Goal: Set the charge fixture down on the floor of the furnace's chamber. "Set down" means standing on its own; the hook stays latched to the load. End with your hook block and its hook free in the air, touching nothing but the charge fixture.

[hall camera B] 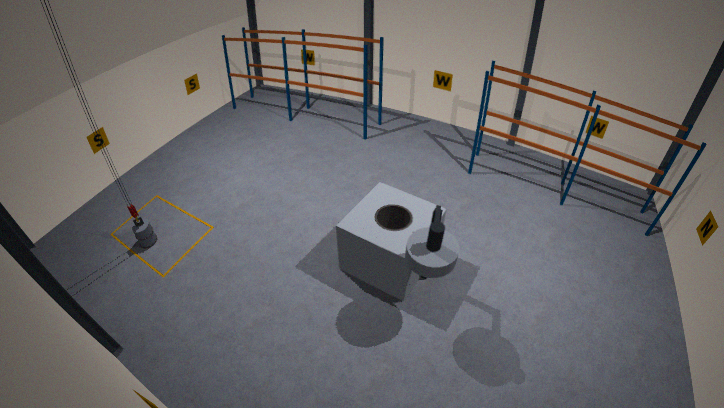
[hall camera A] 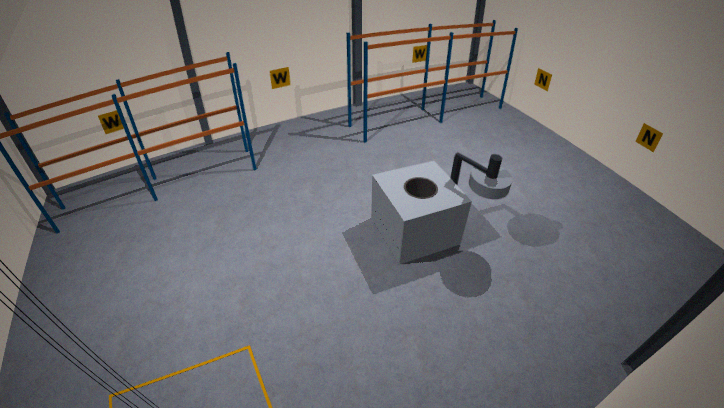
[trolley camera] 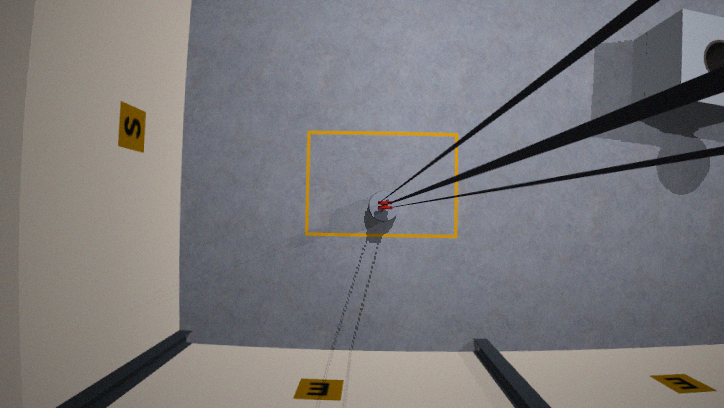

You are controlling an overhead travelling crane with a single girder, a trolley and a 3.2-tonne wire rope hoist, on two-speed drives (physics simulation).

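Observation:
The charge fixture [hall camera B: 145, 237] [trolley camera: 375, 206] is a small grey cylinder. It is upright inside the yellow floor rectangle, near one edge, on or very close to the floor. My hook [hall camera B: 137, 219] is latched to its top, under the red hook block [hall camera B: 132, 210] [trolley camera: 384, 204]. In hall camera A the ropes show at the lower left, but fixture and hook do not show. The furnace [hall camera A: 435, 235] [hall camera B: 372, 258] [trolley camera: 658, 55] is a pale box, well away from the fixture. Its round top opening [hall camera A: 421, 188] [hall camera B: 393, 217] is uncovered; the chamber floor is hidden in the dark.
The round furnace lid [hall camera A: 489, 188] [hall camera B: 430, 261] hangs on a black arm beside the furnace, at about its top height. The yellow rectangle [hall camera A: 179, 371] [hall camera B: 184, 211] [trolley camera: 382, 133] is near the S wall. Two blue and orange racks [hall camera A: 135, 147] [hall camera B: 580, 155] stand along the W wall.

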